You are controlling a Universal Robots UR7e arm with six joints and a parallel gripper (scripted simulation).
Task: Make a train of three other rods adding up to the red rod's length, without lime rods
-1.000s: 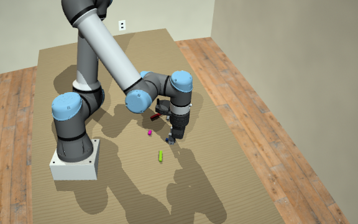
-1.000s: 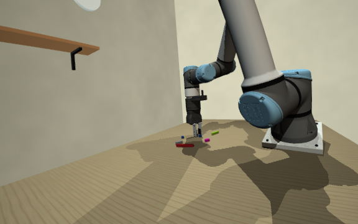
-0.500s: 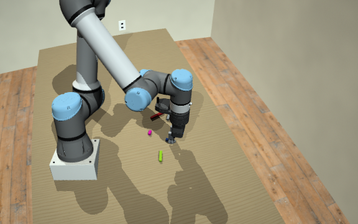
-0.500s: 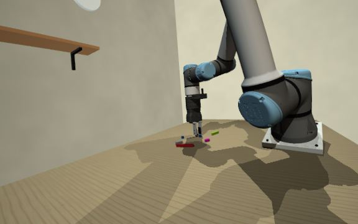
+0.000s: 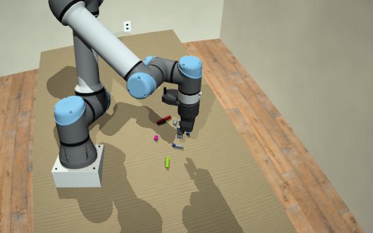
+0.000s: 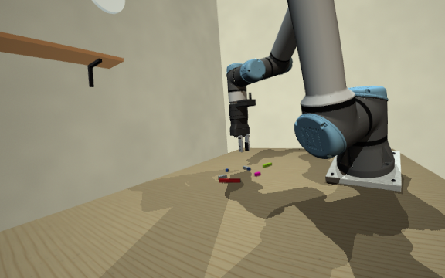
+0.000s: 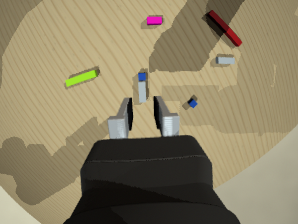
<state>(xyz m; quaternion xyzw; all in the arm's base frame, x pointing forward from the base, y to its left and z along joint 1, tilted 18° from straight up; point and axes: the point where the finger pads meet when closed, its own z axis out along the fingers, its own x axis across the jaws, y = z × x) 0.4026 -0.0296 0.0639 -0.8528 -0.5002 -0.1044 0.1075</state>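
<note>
The red rod lies 160 mm to the left of my hand, 80 mm below it and 30 mm behind it. The rest, counted from my hand: lime rod: 80 mm below, 70 mm to the right, 70 mm behind; then magenta rod: 80 mm below, 80 mm behind, 70 mm to the left.
</note>
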